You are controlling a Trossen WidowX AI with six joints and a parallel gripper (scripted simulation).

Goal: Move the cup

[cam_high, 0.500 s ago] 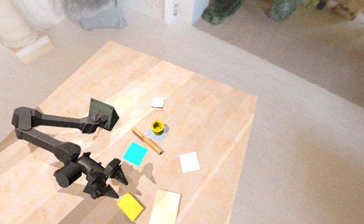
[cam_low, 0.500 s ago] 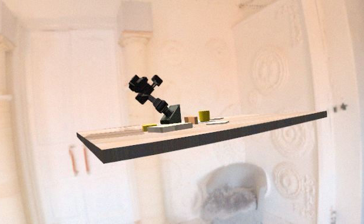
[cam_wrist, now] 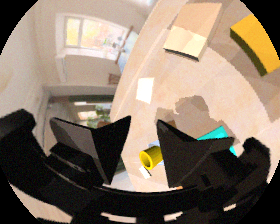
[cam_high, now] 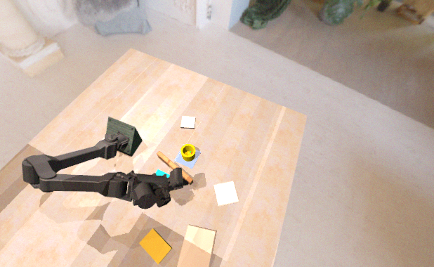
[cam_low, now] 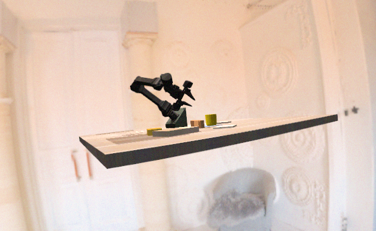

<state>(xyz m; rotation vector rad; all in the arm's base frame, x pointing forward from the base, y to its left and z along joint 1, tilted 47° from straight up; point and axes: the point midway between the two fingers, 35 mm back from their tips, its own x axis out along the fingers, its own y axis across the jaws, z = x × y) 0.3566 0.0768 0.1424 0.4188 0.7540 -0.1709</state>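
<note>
The cup is 160 mm to the left of my gripper tip, 110 mm below it and 100 mm behind it. From my gripper tip the other things lie so: wooden bar: 130 mm below, 120 mm behind, 60 mm to the left; then cyan pad: 150 mm below, 130 mm behind, 30 mm to the right; then pale square tile: 160 mm ahead, 140 mm below, 90 mm to the left.
</note>
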